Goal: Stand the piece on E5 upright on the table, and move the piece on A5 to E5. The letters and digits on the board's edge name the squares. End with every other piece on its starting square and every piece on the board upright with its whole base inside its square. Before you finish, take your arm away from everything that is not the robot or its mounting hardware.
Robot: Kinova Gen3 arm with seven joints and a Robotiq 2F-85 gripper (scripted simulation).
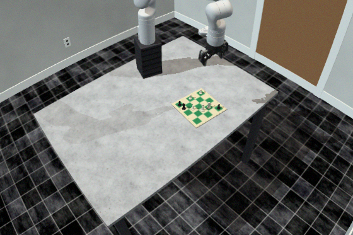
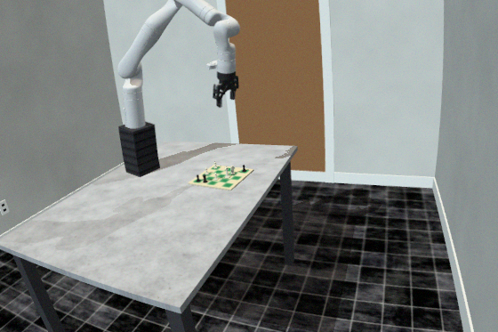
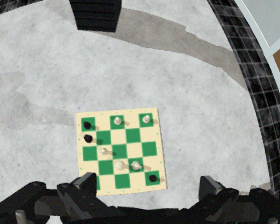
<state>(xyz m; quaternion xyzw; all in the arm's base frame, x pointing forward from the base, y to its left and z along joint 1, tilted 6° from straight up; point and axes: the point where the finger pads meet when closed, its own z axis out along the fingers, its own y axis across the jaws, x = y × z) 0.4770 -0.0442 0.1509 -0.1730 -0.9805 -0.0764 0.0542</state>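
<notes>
My gripper is now 340 mm above the cream chessboard, 60 mm past it and 10 mm to the left of it.
</notes>
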